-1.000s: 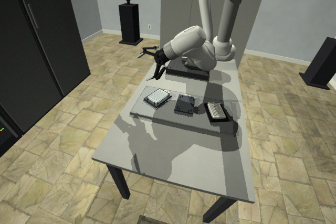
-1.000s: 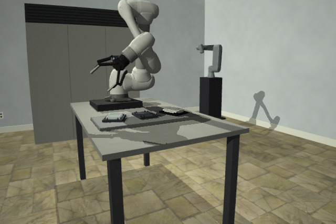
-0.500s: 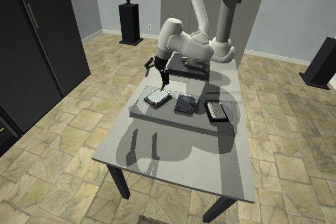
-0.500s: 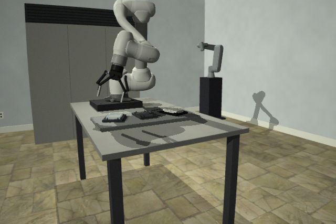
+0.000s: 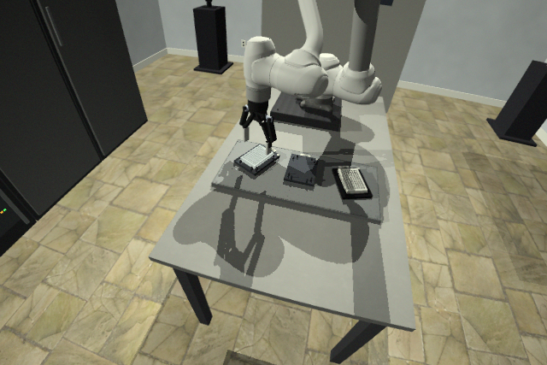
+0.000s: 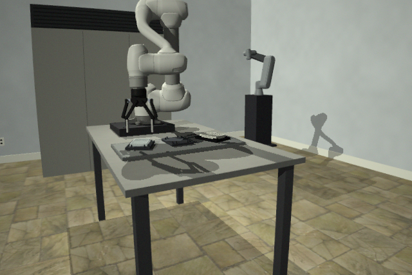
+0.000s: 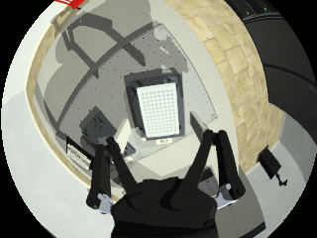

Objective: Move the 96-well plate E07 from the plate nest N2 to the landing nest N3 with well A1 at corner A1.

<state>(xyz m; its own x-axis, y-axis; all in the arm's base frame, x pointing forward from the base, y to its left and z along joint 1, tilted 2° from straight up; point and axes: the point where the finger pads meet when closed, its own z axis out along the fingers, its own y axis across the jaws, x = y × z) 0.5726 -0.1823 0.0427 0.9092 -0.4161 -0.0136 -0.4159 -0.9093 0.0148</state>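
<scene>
Now: the plate nest N2 8 cm below my hand. Round my hand: landing nest N3 (20 cm to the left, 8 cm below).
</scene>
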